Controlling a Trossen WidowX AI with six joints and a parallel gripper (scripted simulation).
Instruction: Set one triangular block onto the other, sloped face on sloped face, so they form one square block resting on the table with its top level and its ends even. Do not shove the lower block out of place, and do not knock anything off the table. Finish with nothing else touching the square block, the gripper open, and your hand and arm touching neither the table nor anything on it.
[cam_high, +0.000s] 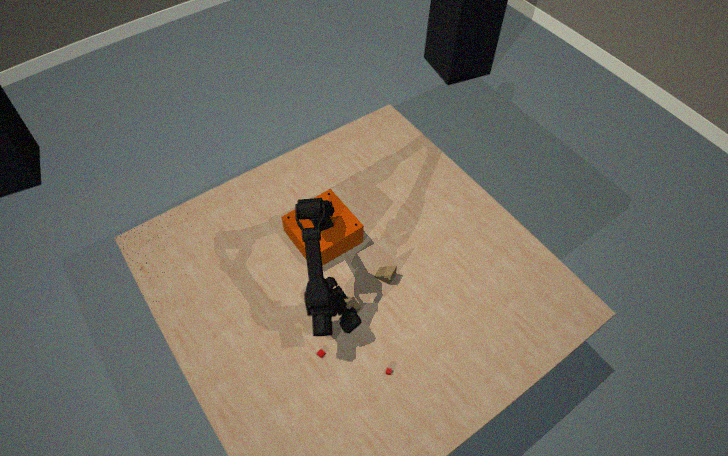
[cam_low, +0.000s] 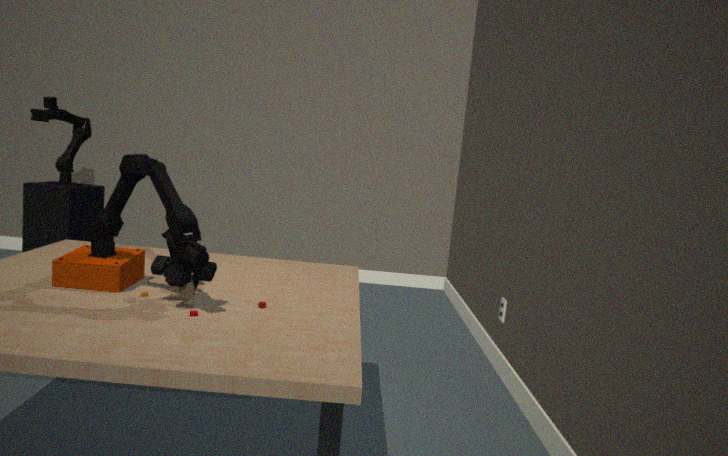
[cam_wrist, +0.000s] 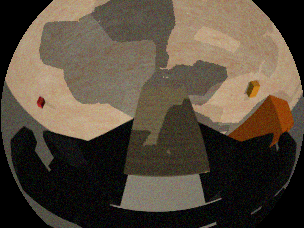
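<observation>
The triangular block is 10 mm above my gripper tip. Also, from my gripper tip: orange cube: 120 mm behind, 50 mm to the right, 30 mm below.
</observation>
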